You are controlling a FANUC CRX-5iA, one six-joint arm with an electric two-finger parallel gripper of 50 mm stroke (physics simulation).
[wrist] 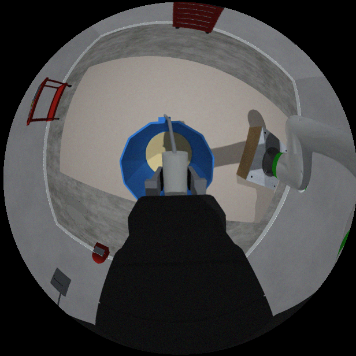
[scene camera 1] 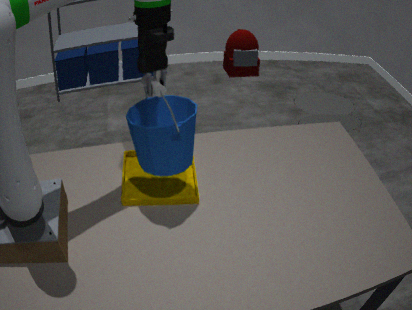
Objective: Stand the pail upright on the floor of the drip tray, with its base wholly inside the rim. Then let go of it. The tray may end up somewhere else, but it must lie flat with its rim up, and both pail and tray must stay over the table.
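Places are measured from the arm's base along level axes (x ahead, y left, z up), in centimetres.
Pixels of known places: gripper, fingertip midpoint: (scene camera 1: 156, 92).
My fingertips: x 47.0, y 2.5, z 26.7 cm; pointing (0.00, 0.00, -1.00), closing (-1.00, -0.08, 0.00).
For each thing: its middle in the pictures, then the offset to it from my fingertips. "*": a spot on its surface instead. Level surfaces: height alone.
- blue pail at a spot on its surface: (scene camera 1: 164, 147) * dz -12.0, dx -0.7, dy -8.1 cm
- yellow drip tray at the middle of its body: (scene camera 1: 158, 175) dz -35.5, dx +1.8, dy +7.0 cm
- table at its surface level: dz -36.8 cm
The blue pail (scene camera 1: 164, 147) (wrist: 134, 161) hangs nearly upright in the air above the yellow drip tray (scene camera 1: 160, 202). Its shadow falls on the tray floor and on the table in front. The tray lies flat with its rim up; the pail hides part of its back in the scene view, and it does not show in the wrist view. My gripper (scene camera 1: 156, 86) (wrist: 174, 173) is shut on the pale grip of the pail's handle, above the pail's opening. A pale round area (wrist: 159, 150) shows inside the pail at the bottom.
The robot's base block (scene camera 1: 64, 225) (wrist: 250, 150) stands on the table (scene camera 1: 280, 215) (wrist: 115, 95), left of the tray in the scene view. Beyond the table are a shelf with blue bins (scene camera 1: 103, 66) and a red object with a grey panel (scene camera 1: 241, 42) (wrist: 100, 254).
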